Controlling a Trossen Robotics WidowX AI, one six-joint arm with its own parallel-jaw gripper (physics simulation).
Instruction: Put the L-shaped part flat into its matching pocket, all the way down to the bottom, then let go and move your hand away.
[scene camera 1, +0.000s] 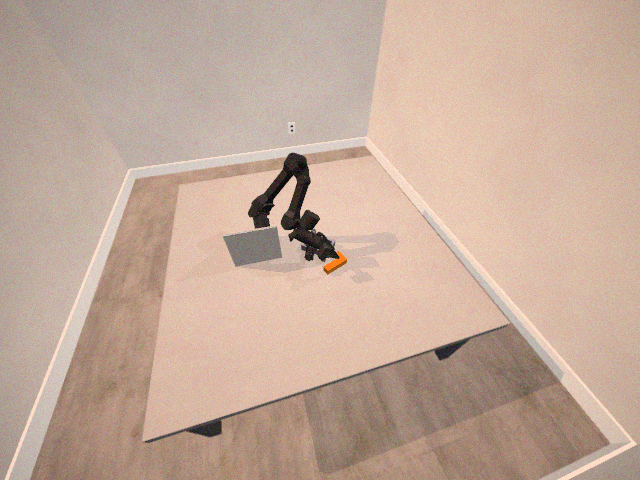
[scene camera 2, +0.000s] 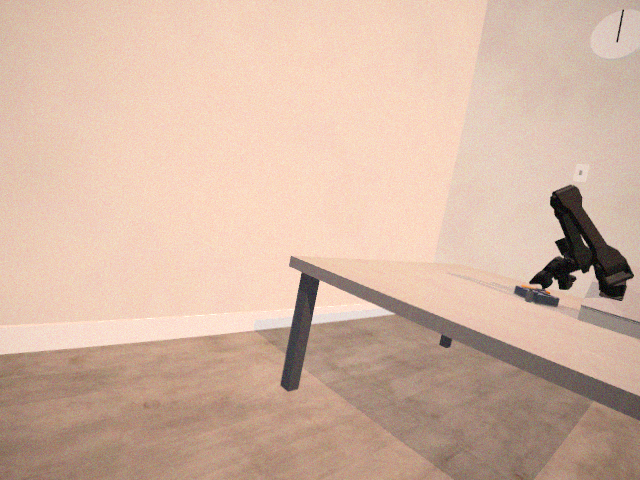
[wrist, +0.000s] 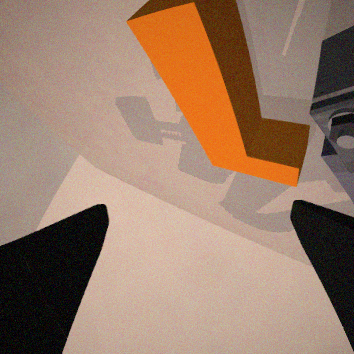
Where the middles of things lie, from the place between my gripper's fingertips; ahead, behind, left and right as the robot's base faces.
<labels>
Now: the orange L-shaped part (wrist: 203, 60) 60 mm below my hand and 10 mm behind it.
</labels>
